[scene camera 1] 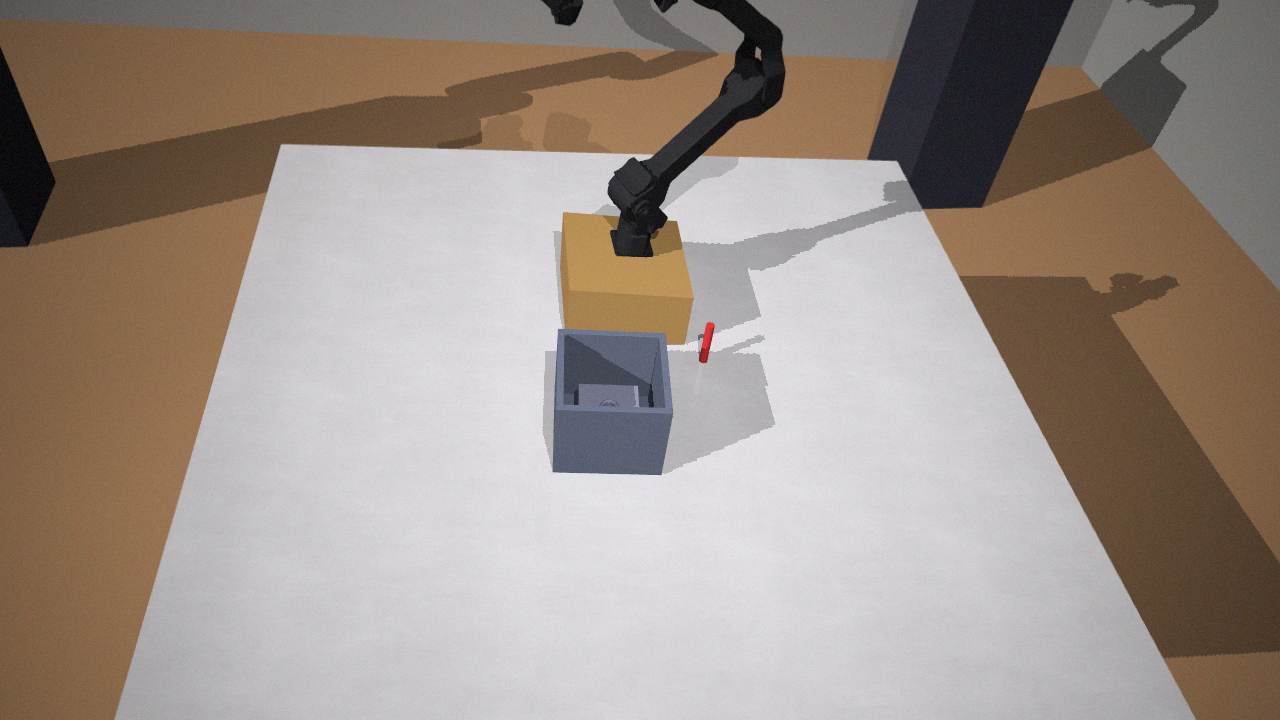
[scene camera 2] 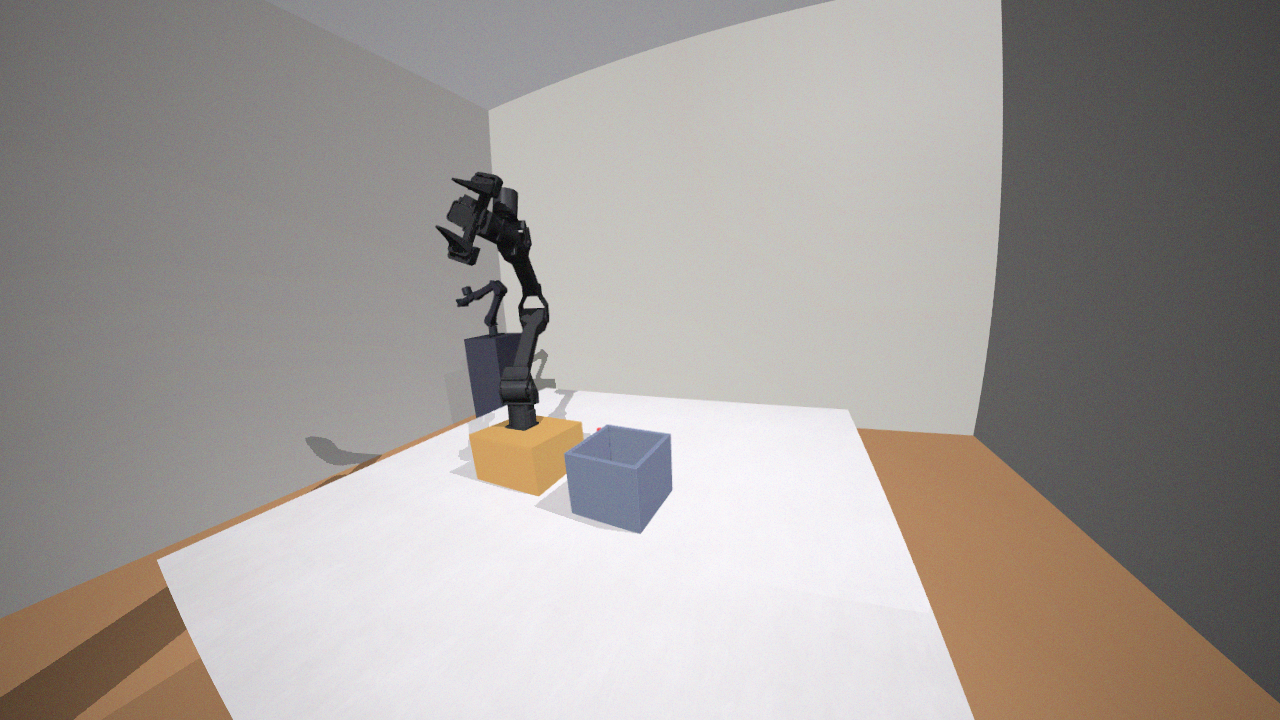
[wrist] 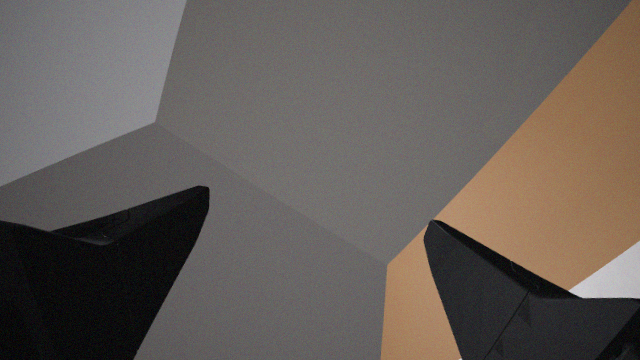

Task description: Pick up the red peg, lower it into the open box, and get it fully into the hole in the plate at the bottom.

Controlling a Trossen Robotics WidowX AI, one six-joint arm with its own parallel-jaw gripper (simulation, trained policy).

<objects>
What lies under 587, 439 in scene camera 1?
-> A blue-grey box.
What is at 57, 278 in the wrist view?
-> My gripper.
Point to a blue-grey box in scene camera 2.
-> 620, 476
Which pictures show the plate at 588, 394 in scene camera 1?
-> Scene camera 1 only.
</objects>
